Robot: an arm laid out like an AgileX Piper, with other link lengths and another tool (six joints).
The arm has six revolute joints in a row. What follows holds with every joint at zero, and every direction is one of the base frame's. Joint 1 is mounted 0.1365 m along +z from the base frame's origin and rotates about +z. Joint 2 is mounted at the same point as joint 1 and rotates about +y. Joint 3 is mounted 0.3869 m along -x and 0.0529 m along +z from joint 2 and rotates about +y. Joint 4 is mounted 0.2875 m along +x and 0.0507 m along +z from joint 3 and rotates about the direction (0.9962, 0, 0.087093). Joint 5 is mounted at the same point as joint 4 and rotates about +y. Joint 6 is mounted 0.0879 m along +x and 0.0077 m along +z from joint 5 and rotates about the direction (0.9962, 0, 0.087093). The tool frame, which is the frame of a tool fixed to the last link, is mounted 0.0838 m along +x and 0.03 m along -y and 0.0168 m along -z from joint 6; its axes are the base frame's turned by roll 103.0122, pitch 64.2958 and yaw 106.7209 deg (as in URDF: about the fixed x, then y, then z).
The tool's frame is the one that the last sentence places.
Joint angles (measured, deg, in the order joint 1, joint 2, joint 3, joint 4, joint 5, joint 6), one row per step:
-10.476 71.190 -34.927 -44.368 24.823 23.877
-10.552 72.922 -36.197 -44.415 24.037 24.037
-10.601 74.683 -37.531 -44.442 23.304 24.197
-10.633 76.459 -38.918 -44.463 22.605 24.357
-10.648 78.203 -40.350 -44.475 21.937 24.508
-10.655 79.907 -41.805 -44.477 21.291 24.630
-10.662 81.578 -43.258 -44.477 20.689 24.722
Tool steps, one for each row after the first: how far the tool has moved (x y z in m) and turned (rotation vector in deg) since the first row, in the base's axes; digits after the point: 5 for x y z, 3 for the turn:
0.01131 -0.00112 -0.00030 0.314 -0.207 0.301
0.02291 -0.00223 -0.00077 0.631 -0.410 0.585
0.03474 -0.00336 -0.00137 0.941 -0.624 0.862
0.04668 -0.00446 -0.00192 1.236 -0.888 1.138
0.05861 -0.00555 -0.00245 1.507 -1.187 1.424
0.07036 -0.00668 -0.00315 1.748 -1.470 1.704

